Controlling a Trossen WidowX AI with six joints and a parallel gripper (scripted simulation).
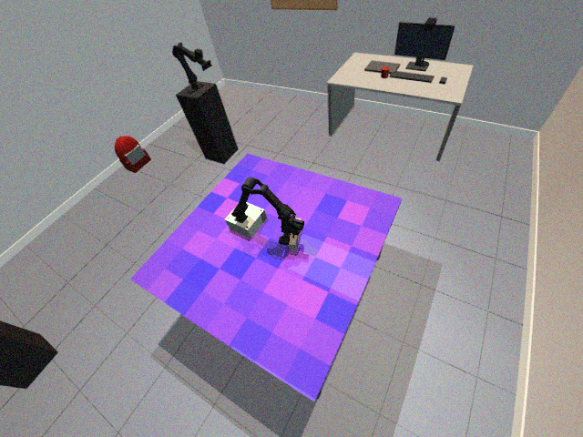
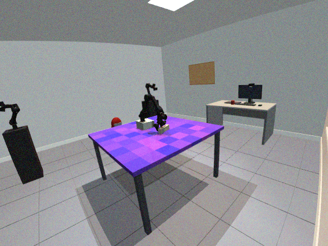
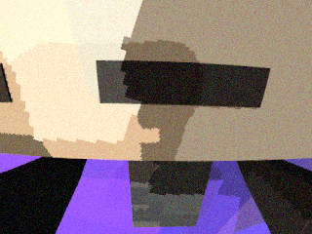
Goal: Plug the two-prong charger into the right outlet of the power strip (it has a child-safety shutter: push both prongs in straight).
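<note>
Right now the two-prong charger is 2 cm ahead of my gripper tip, 1 cm to the left of it and 1 cm above it.
</note>
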